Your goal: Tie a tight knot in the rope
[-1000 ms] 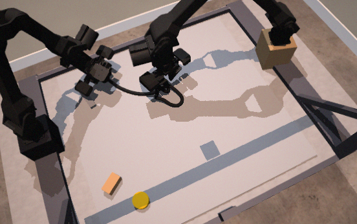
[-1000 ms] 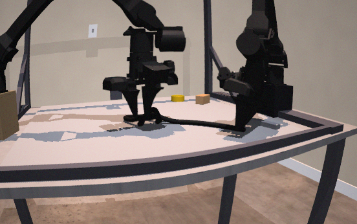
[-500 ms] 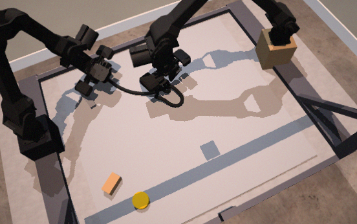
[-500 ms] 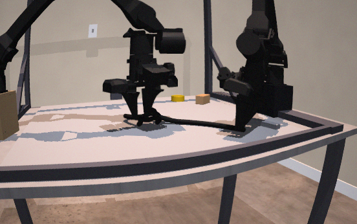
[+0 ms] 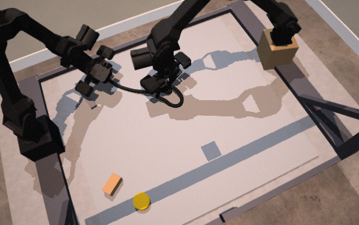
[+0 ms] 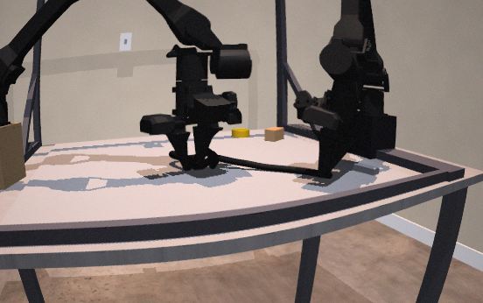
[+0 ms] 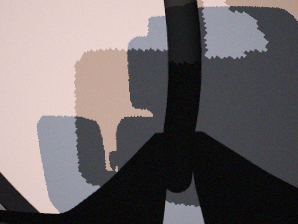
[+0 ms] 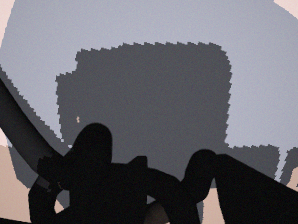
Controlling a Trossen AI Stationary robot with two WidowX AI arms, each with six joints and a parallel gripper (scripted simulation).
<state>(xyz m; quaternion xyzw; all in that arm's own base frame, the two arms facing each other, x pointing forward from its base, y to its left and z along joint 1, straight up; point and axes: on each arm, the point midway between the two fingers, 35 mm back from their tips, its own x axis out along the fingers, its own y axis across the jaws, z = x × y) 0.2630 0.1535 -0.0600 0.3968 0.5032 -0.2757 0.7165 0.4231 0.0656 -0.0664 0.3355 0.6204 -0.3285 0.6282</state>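
My left gripper is now 80 mm to the right of the grey bar, 30 mm past it and 30 mm above it. The rest, counted from my left hand: yellow disc (470 mm behind, 30 mm below, 20 mm to the left); orange block (390 mm behind, 90 mm to the left, 20 mm below).
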